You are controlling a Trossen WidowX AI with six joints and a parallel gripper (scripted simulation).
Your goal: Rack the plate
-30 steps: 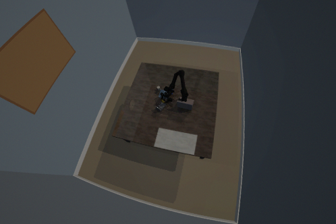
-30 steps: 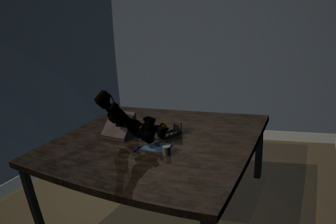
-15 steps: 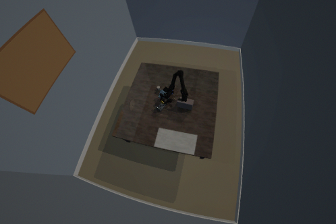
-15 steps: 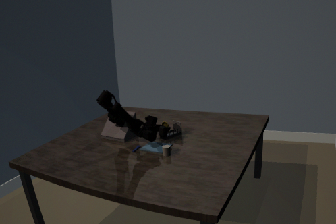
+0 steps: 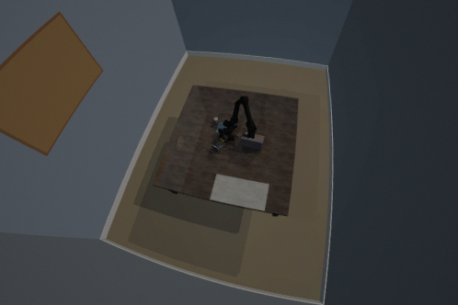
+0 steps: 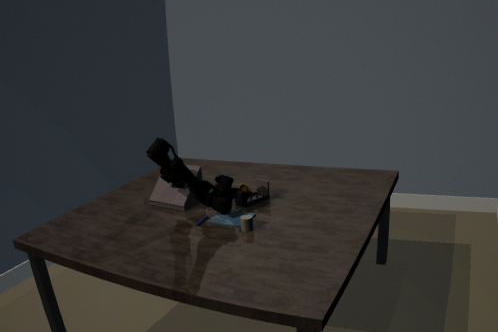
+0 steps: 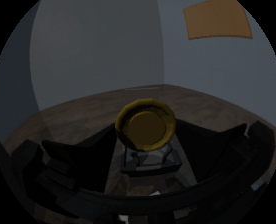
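Right now the yellow plate is 1 cm to the right of my gripper tip. From my gripper tip the other things lie so: dish rack 3 cm below, 2 cm to the left, 1 cm ahead; blue spoon 23 cm to the right, 7 cm behind, 5 cm below; blue cloth 18 cm to the right, 5 cm below, 2 cm ahead.
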